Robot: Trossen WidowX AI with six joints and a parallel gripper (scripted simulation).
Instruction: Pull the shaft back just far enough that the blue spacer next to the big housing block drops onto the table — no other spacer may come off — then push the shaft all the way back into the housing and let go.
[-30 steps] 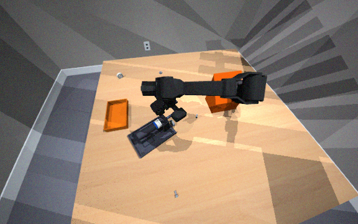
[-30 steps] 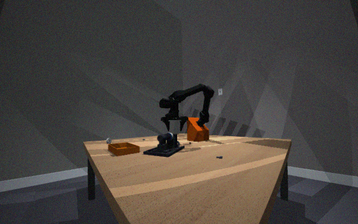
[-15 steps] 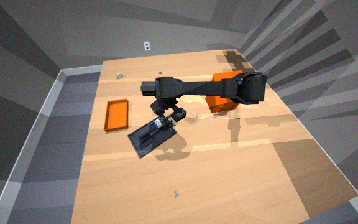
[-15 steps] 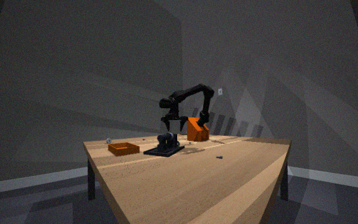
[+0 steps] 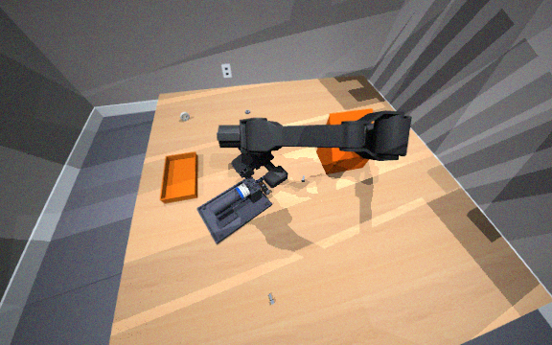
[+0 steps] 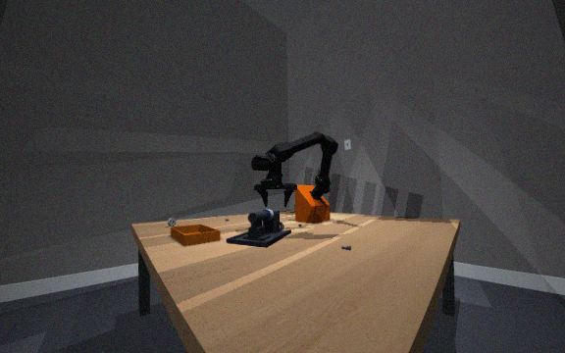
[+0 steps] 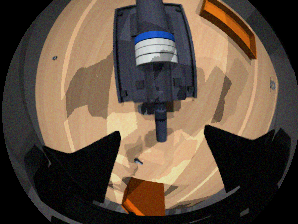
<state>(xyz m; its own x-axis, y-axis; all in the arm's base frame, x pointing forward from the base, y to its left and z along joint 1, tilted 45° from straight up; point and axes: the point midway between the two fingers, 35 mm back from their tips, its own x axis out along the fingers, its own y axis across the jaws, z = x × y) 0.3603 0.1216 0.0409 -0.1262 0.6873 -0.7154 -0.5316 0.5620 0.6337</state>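
Right now the shaft is 60 mm ahead of my gripper tip, 40 mm to the left of it and 30 mm below it. From my gripper tip the other things lie so: orange tray: 320 mm ahead, 70 mm to the right, 100 mm below; white spacer ring: 70 mm ahead, 40 mm to the left, 30 mm below; blue spacer: 80 mm ahead, 50 mm to the left, 30 mm below.
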